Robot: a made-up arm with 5 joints. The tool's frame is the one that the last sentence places.
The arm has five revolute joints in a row. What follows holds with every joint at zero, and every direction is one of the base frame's. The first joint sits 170 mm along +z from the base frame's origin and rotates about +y. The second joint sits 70 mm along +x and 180 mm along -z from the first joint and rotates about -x. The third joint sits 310 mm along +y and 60 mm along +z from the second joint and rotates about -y. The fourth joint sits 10 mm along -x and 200 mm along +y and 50 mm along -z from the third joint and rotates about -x. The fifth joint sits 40 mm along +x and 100 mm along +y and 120 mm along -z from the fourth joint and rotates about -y. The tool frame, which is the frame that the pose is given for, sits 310 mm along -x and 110 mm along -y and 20 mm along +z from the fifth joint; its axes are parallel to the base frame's.
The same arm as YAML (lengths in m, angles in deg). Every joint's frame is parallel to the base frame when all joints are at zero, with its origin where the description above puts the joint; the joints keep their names.
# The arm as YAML. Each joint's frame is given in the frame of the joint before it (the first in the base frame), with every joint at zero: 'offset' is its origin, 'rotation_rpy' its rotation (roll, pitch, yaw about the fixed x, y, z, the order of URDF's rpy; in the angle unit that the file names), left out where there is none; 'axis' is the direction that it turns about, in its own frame. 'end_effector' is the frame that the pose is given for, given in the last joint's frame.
length_unit: m
angle_unit: deg
chain:
  - id: joint 1
    offset: [0.0, 0.0, 0.17]
    axis: "+y"
  - id: joint 2
    offset: [0.07, 0.0, -0.18]
    axis: "-x"
  - id: joint 3
    offset: [0.0, 0.31, 0.06]
    axis: "-y"
  - id: joint 4
    offset: [-0.01, 0.2, -0.05]
    axis: "-x"
  - id: joint 5
    offset: [0.04, 0.1, -0.12]
    axis: "-y"
end_effector:
  offset: [-0.31, -0.11, 0.02]

